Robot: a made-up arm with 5 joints. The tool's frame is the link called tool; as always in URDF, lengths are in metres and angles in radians. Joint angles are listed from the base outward. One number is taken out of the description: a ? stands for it. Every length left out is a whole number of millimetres.
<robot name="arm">
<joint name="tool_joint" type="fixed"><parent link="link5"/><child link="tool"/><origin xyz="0.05 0.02 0" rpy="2.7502 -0.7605 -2.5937"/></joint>
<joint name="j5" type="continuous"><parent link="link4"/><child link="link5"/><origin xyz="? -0.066 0" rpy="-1.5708 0 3.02"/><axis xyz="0 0 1"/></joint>
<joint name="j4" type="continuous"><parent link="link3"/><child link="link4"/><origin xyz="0.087 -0.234 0" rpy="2.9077 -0.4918 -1.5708"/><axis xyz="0 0 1"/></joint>
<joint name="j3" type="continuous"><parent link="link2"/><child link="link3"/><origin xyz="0 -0.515 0" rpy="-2.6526 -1.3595 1.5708"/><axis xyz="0 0 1"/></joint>
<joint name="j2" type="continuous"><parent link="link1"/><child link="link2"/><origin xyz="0.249 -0.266 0" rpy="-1.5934 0.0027 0.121"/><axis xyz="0 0 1"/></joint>
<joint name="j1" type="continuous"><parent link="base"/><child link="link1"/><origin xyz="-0.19 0 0.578" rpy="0 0 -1.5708"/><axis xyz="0 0 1"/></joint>
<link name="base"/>
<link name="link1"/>
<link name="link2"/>
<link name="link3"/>
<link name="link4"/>
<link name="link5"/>
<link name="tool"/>
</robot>
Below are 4 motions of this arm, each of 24 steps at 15 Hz.
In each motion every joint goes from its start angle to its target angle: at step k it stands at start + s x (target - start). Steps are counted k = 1, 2, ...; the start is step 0. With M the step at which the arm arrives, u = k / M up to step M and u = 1 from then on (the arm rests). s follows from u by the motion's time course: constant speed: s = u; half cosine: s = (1 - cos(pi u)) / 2; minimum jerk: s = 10 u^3 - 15 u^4 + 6 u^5.
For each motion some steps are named. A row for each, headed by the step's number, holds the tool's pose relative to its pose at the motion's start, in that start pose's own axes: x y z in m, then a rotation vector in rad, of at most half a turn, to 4 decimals.
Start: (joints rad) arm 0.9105 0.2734 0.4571 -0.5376 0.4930
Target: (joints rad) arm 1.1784 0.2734 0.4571 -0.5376 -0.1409
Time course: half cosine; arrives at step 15
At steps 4, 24:
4: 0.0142 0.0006 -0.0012 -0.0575 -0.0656 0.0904
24: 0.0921 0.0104 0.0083 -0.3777 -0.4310 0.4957

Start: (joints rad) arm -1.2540 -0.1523 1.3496 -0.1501 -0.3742
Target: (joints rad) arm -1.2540 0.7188 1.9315 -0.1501 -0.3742
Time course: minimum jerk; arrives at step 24
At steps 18, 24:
18: 0.2685 0.3196 -0.1592 0.3513 -0.2358 0.7339
24: 0.2922 0.3648 -0.1560 0.3696 -0.2779 0.8216

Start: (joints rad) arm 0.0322 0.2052 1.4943 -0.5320 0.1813
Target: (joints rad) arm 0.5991 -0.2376 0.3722 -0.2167 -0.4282
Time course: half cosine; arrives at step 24
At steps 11, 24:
11: -0.0735 -0.1108 0.1223 -0.0382 -0.7328 -0.2699
24: -0.2730 -0.1524 0.1706 -0.3524 -1.6509 -0.8025

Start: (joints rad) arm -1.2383 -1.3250 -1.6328 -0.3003 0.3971
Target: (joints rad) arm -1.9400 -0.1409 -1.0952 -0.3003 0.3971
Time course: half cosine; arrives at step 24
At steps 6, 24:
6: 0.0083 -0.1104 -0.0368 -0.1022 0.1297 -0.1643
24: -0.2390 -0.5537 0.0058 -0.7653 0.9849 -1.0492

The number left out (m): -0.038
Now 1 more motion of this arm.
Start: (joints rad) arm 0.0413 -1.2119 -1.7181 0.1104 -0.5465
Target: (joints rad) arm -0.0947 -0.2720 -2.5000 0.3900 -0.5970
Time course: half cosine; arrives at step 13
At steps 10, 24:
10: -0.3206 -0.3721 0.3302 -0.9981 -0.2868 -0.5747
24: -0.3528 -0.3817 0.4102 -1.1688 -0.3497 -0.5873

